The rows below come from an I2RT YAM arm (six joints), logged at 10 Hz.
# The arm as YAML. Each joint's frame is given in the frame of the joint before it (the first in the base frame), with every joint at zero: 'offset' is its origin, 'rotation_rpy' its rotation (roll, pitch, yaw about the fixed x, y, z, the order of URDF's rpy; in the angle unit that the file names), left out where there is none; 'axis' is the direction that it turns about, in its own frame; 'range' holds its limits. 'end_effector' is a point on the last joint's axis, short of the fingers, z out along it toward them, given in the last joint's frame.
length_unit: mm
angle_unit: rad
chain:
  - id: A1
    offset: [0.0, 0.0, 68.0]
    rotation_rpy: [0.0, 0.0, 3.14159]
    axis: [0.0, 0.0, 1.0]
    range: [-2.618, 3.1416]
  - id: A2
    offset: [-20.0, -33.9, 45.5]
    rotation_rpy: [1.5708, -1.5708, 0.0]
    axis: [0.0, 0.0, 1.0]
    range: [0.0, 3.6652]
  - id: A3
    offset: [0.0, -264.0, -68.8]
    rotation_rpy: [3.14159, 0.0, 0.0]
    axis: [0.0, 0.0, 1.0]
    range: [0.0, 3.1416]
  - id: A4
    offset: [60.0, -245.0, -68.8]
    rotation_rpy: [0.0, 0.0, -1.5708]
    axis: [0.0, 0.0, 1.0]
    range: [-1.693, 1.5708]
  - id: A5
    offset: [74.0, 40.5, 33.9]
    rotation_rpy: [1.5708, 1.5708, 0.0]
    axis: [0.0, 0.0, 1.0]
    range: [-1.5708, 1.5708]
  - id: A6
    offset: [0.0, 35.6, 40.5]
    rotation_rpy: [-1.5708, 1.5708, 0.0]
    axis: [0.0, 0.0, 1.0]
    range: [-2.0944, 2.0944]
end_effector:
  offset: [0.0, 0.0, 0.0]
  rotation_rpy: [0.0, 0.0, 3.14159]
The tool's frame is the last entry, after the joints.
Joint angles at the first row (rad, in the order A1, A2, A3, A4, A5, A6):
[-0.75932, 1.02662, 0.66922, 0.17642, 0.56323, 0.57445]
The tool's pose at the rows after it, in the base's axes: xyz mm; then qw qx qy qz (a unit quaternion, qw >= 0):
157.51 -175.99 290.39 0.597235 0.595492 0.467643 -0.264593
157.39 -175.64 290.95 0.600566 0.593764 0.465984 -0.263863
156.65 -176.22 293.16 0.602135 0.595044 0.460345 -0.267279
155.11 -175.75 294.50 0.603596 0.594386 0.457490 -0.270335
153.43 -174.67 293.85 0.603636 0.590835 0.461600 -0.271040
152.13 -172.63 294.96 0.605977 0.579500 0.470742 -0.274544
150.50 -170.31 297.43 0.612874 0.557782 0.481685 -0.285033
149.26 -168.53 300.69 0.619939 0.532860 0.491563 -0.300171
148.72 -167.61 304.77 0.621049 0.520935 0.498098 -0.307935
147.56 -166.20 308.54 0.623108 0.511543 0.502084 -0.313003
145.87 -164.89 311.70 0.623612 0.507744 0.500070 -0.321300
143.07 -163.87 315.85 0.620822 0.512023 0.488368 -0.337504
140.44 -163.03 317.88 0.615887 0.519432 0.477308 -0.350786
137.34 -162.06 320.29 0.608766 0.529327 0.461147 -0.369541
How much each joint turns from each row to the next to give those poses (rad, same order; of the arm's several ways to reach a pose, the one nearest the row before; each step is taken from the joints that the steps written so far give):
[-0.00205, -0.00445, -0.00799, 0.01129, -0.00925, 0.00540]
[0.00052, -0.00230, -0.00238, 0.00883, -0.00155, -0.00154]
[-0.00288, -0.00105, 0.00497, 0.00196, 0.00839, 0.00001]
[-0.00263, -0.00719, -0.00108, 0.00169, 0.00369, -0.00460]
[-0.00283, -0.00968, -0.00750, -0.00033, -0.00895, -0.01031]
[0.00056, -0.01352, -0.00633, 0.00528, -0.01422, -0.03066]
[-0.00014, -0.01673, -0.01129, 0.02919, -0.01847, -0.05966]
[-0.00037, -0.01305, -0.00934, 0.03752, -0.01612, -0.06989]
[0.00016, -0.00720, 0.00750, -0.00054, -0.00803, -0.03447]
[-0.00018, -0.01059, 0.00541, -0.00285, -0.00784, -0.02478]
[0.00020, -0.01031, 0.00308, -0.00012, 0.00886, -0.01809]
[-0.00016, -0.01052, 0.00573, 0.00013, 0.03812, -0.01397]
[-0.00036, -0.00867, 0.00194, -0.00340, 0.03803, -0.00507]
[0.00072, -0.00880, 0.00153, 0.00175, 0.05497, -0.00872]

